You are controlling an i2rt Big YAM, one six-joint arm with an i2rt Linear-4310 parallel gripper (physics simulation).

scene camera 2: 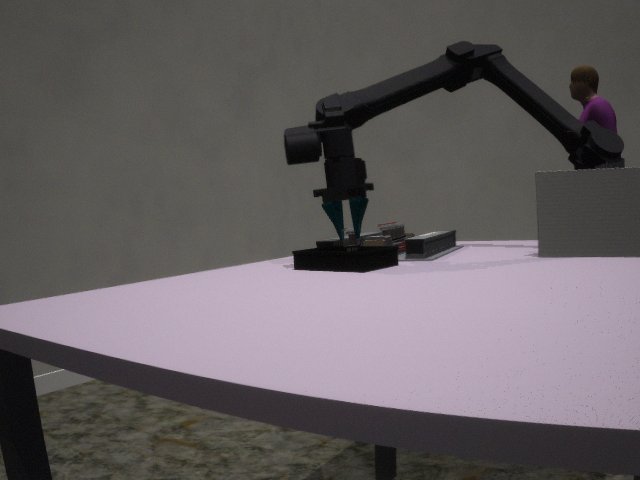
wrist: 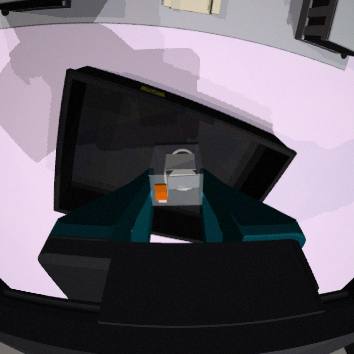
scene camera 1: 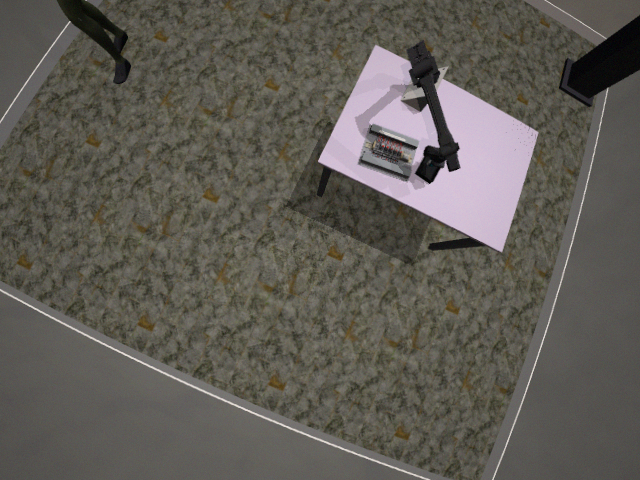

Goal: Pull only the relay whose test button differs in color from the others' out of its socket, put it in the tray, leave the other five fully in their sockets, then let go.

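Places are measured from the arm's base along level axes (x ahead, y left, z up), in millimetres.
Pixels of known places: gripper, between the fingertips: (scene camera 2: 350, 239) (wrist: 176, 176) (scene camera 1: 430, 163); arm's base, origin of its link: (scene camera 2: 605, 202).
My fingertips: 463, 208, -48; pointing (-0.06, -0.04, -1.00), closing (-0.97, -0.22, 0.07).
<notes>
For each thing: its middle in the pictures, then the offset to it from my fingertips, as dx, dy, dz. "*": a spot on its surface instead.
- clear-cased relay, middle of its body: (wrist: 176, 168) (scene camera 2: 350, 239) +1, -5, -1
- black tray, middle of its body: (wrist: 166, 170) (scene camera 2: 345, 258) (scene camera 1: 429, 167) +1, +18, -34
- grey panel, a spot on its surface: (scene camera 1: 364, 160) * +160, -361, -10
- beige end block, a spot on its surface: (wrist: 194, 5) * +8, -100, -47
A clear-cased relay (wrist: 183, 192) with an orange test button is between the teal fingertips in the wrist view. My gripper (wrist: 176, 176) (scene camera 2: 349, 238) is shut on this relay, over the inside of the black tray (wrist: 60, 150) (scene camera 2: 336, 260) (scene camera 1: 427, 172). In scene camera 2 the fingertips are just above the tray's rim, and the tray wall hides the relay's lower part. Whether the relay touches the tray floor cannot be told. The row of sockets with red wires (scene camera 1: 388, 148) stands on the grey panel; its relays and their button colors are too small to tell apart.
The grey panel (scene camera 1: 364, 160) lies beside the tray, with slotted ducts (scene camera 1: 385, 167) (scene camera 2: 430, 244) along two sides. A beige end block (wrist: 194, 5) shows at the top of the wrist view. A grey box-like stand (scene camera 2: 584, 214) is under the arm's base. A person (scene camera 2: 599, 113) is behind the arm.
</notes>
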